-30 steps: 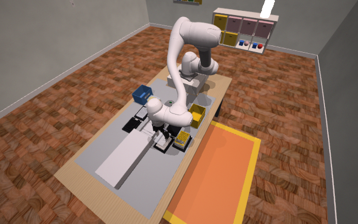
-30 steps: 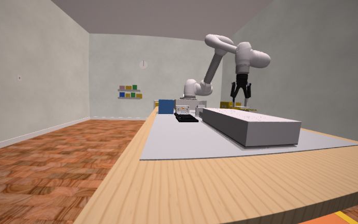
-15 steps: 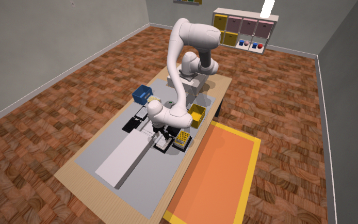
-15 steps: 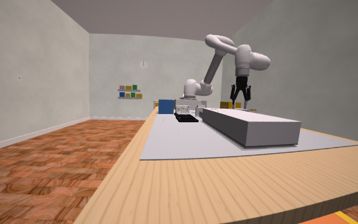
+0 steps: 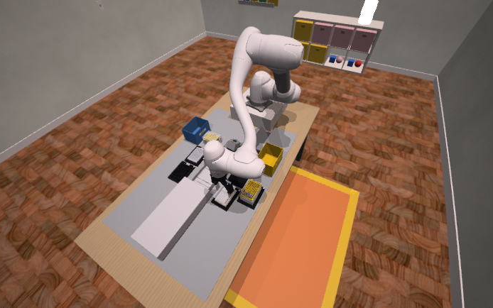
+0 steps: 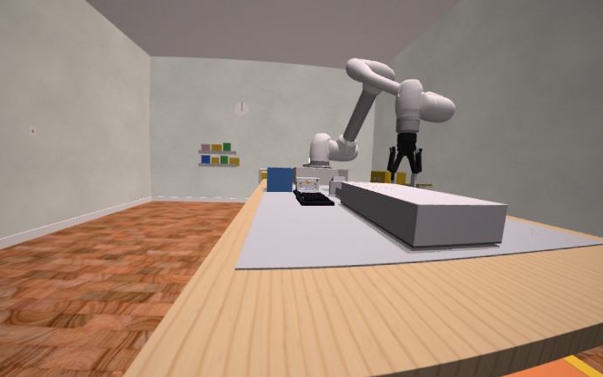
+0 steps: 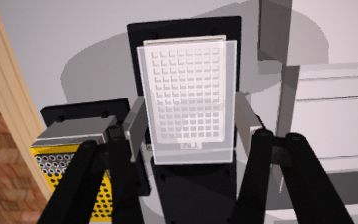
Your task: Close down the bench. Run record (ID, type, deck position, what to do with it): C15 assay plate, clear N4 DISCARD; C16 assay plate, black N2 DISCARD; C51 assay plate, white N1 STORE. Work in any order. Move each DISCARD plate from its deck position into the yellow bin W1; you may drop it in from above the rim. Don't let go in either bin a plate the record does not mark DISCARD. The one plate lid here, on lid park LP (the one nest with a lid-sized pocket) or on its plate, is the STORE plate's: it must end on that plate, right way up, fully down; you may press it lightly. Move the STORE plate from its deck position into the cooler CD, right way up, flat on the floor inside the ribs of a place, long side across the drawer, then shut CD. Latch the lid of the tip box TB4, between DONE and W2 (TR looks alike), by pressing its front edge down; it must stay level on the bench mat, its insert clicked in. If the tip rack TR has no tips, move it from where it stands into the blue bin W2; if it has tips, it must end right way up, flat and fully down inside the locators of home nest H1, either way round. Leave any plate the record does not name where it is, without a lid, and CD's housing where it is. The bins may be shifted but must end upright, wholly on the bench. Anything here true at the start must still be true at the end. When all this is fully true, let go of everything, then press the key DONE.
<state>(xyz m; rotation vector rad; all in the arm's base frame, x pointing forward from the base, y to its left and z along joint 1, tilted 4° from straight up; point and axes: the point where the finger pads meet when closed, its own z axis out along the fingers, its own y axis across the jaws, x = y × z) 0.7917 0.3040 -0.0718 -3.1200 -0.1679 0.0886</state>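
My hand is 70 mm above the white plate. Round my hand: yellow tip rack (120 mm behind, 120 mm to the left, 30 mm below); then plate lid (20 mm below); then cooler drawer (10 mm behind, 180 mm to the right, 60 mm below).
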